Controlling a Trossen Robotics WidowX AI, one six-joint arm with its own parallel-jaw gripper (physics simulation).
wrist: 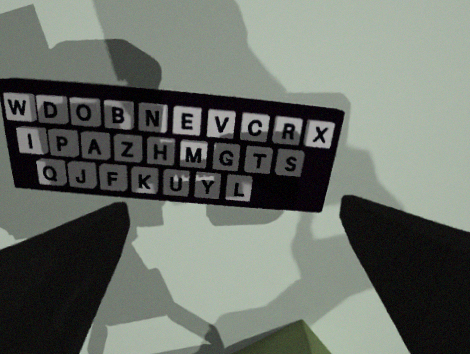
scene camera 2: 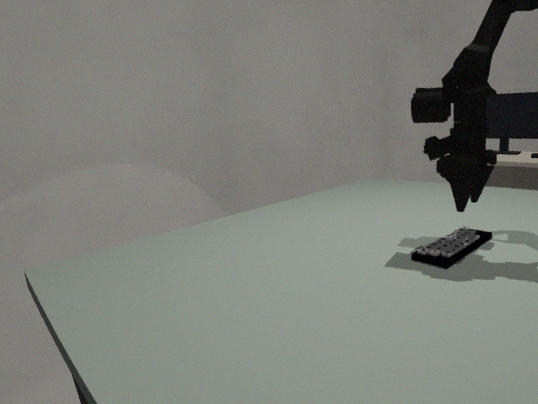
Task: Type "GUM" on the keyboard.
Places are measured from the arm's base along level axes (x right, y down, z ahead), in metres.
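Pixels of known places: gripper, fingertip midpoint: [wrist: 235,209] [scene camera 2: 467,206].
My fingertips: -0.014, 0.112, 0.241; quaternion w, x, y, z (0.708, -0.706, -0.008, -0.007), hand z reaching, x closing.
Note:
Ahead of a thing's pixels: the offset from my fingertips to its top centre, as dx, dy, dz. Level surfaces: height alone.
A black keyboard {-0.037, +0.055, +0.008} [scene camera 2: 446,248] [wrist: 312,185] with light letter keys lies flat on the table. In the wrist view it spans the upper left and middle, slightly tilted. The G key {-0.003, +0.055, +0.005} [wrist: 226,158] and the M key {-0.022, +0.055, +0.007} [wrist: 193,155] are side by side in the middle row; the U key {-0.034, +0.055, -0.011} [wrist: 176,183] is in the bottom row. Shadows fall across many keys. My gripper [scene camera 2: 467,206] [wrist: 235,209] is open and empty, its fingers wide apart. It hangs above the keyboard in the scene view. In the wrist view the fingertips show below the keyboard's lower edge.
The pale green table {dy +0.073} [scene camera 2: 225,310] has its left edge and corner in the scene view. A dark monitor [scene camera 2: 515,115] stands behind the arm on another surface at the right. A green shape [wrist: 285,340] shows at the bottom of the wrist view. Arm shadows lie around the keyboard.

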